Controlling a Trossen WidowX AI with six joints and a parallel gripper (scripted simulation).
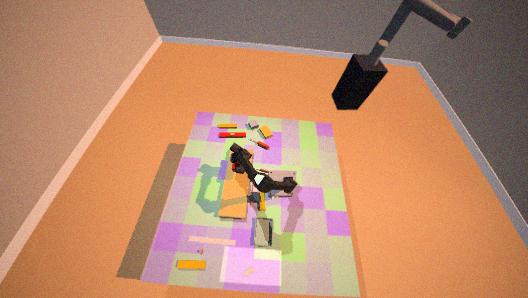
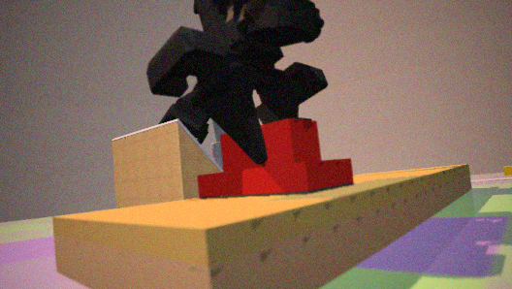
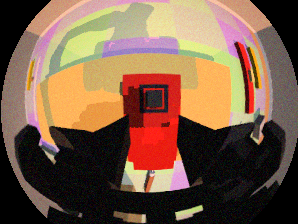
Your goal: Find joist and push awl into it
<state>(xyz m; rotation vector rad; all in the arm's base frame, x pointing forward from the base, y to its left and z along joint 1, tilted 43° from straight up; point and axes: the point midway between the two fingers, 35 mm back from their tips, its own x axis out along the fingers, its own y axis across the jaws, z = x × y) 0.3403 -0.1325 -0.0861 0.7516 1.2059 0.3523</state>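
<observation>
Right now the grey tray is 46 cm to the left of my gripper tip, 15 cm behind it and 5 cm below it. From my gripper tip the other things lie so: red stud finder (2 cm above); red level (31 cm to the right, 6 cm ahead, 5 cm below); awl (17 cm behind, 6 cm below, 2 cm to the left).
</observation>
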